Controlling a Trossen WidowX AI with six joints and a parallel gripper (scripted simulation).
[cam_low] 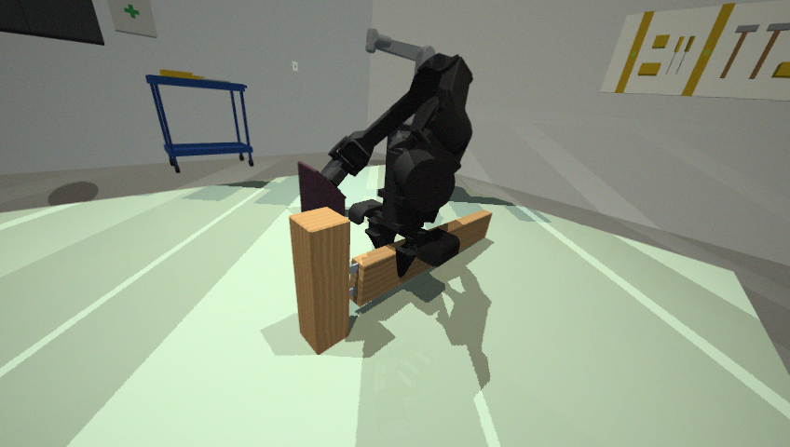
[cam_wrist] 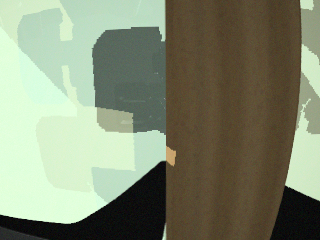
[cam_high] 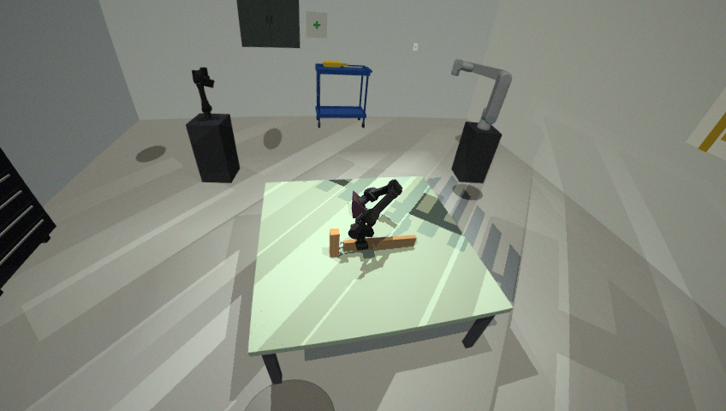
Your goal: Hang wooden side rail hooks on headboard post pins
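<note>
My gripper tip is 130 mm to the left of the wooden headboard post, 40 mm below it and 20 mm short of it.
</note>
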